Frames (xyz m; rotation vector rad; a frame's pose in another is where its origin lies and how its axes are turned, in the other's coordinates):
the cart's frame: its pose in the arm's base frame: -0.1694 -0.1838 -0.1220 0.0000 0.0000 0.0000
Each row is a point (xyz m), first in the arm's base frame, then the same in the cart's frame.
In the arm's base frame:
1: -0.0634 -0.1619 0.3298
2: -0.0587 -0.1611 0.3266
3: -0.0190 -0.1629 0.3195
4: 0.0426 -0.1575 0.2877
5: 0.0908 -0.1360 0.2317
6: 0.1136 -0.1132 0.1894
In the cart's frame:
1: 0.1060 0.0219 0.4518
2: 0.1107 0.0227 0.4486
3: 0.1504 0.0209 0.4415
4: 0.2120 0.0263 0.4097
5: 0.2602 0.0478 0.3537
6: 0.2830 0.0706 0.3114

